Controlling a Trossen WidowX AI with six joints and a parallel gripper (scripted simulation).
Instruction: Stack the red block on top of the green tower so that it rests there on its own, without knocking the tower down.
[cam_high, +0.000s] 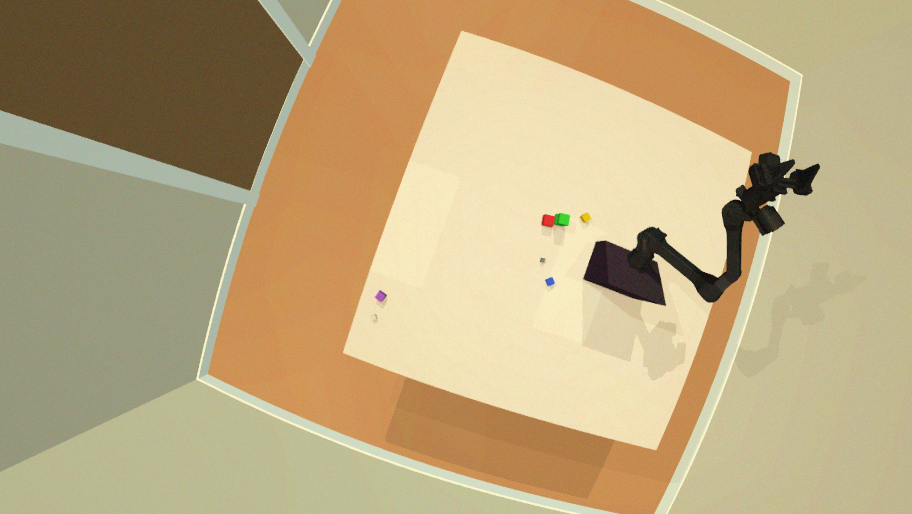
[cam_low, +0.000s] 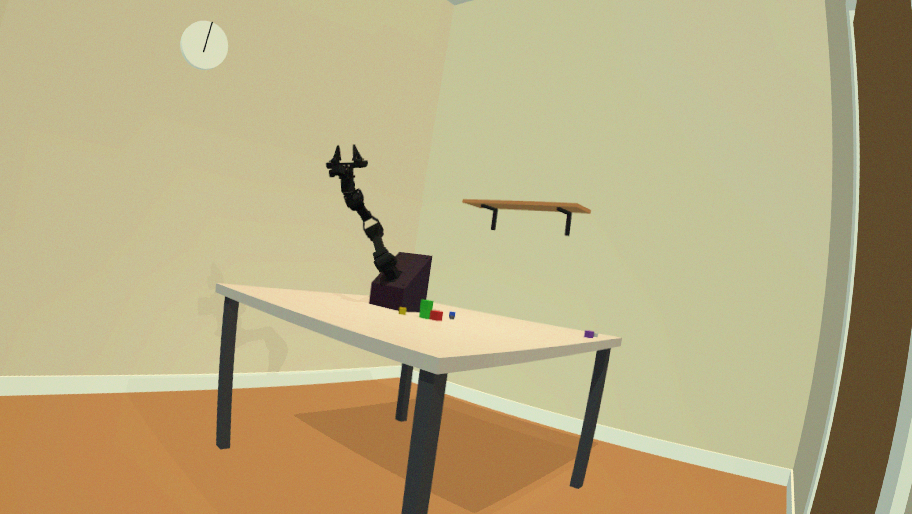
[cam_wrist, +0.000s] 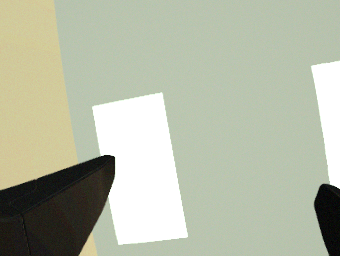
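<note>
The red block lies 65 cm below my gripper tip, 43 cm ahead of it and 24 cm to the left of it. The rest, counted from my gripper tip: yellow block (66 cm below, 30 cm ahead, 18 cm to the left); small grey cube (66 cm below, 41 cm ahead, 37 cm to the left); blue cube (66 cm below, 44 cm to the left, 36 cm ahead).
</note>
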